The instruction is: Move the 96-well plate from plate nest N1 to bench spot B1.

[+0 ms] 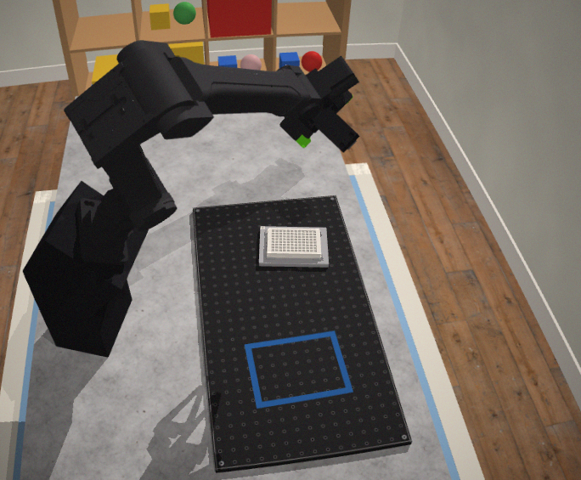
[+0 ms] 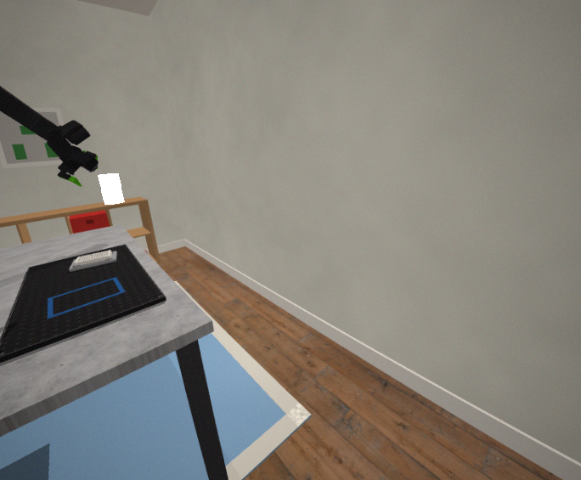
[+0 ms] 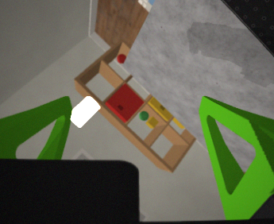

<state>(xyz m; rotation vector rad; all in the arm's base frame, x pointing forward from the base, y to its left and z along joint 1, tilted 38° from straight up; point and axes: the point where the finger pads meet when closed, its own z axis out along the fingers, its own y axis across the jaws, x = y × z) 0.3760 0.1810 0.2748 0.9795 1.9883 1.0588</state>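
Right now my hand is 60 mm past the white 96-well plate, 20 mm to the left of it and 340 mm above it. From my hand the other things lie so: grey plate nest 60 mm behind, 20 mm to the right, 350 mm below.
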